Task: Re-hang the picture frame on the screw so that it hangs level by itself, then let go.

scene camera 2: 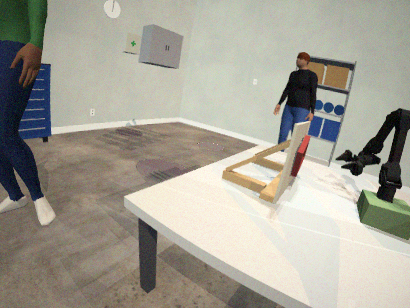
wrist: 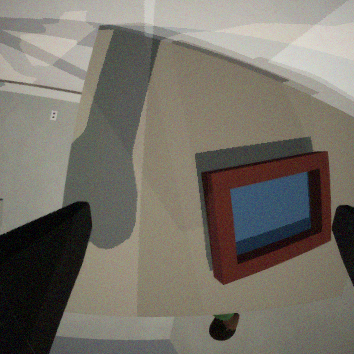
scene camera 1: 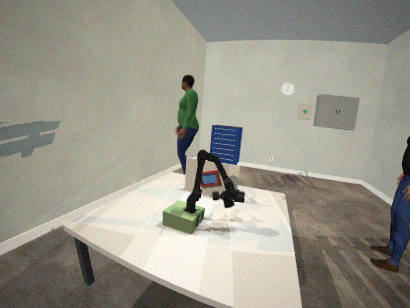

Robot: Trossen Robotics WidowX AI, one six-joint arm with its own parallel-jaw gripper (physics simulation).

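Where they show: gripper, fingertip midpoint: (scene camera 2: pixel 338 163) (wrist: pixel 218 217); arm's base at its link origin: (scene camera 2: pixel 384 198) (scene camera 1: pixel 190 210).
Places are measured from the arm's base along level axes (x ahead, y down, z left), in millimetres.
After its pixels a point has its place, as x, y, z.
The picture frame (scene camera 1: pixel 210 185) @(414, -23, 63) (scene camera 2: pixel 301 157) @(399, -87, 179) (wrist: pixel 224 235) @(420, -107, 8) has a red border around a blue picture. It is against the front of the upright beige board (scene camera 1: pixel 193 177) @(421, -52, 239) (scene camera 2: pixel 287 172) @(419, -29, 258) (wrist: pixel 165 270) @(457, -161, -35) and sits visibly tilted relative to the board's edges. The wrist view shows the board upside down. My gripper (scene camera 1: pixel 222 199) @(258, -56, -128) (scene camera 2: pixel 342 162) @(258, -56, -128) (wrist: pixel 218 217) @(258, -56, -128) is open and empty, in front of the board and apart from the frame. In the wrist view the frame lies between the finger outlines, nearer the right-hand one. The screw does not show; the contact behind the frame is hidden.
A wooden stand (scene camera 2: pixel 245 181) @(572, 63, 299) supports the board from behind on the white table (scene camera 1: pixel 175 270) @(-367, 90, -157) (scene camera 2: pixel 240 245) @(378, 90, 623). The arm's green base block (scene camera 1: pixel 180 219) @(-111, 9, -2) (scene camera 2: pixel 384 216) @(-1, 30, 138) sits on the table. A person in green (scene camera 1: pixel 188 110) (scene camera 2: pixel 15 90) and one in black (scene camera 2: pixel 301 87) stand beyond the table.
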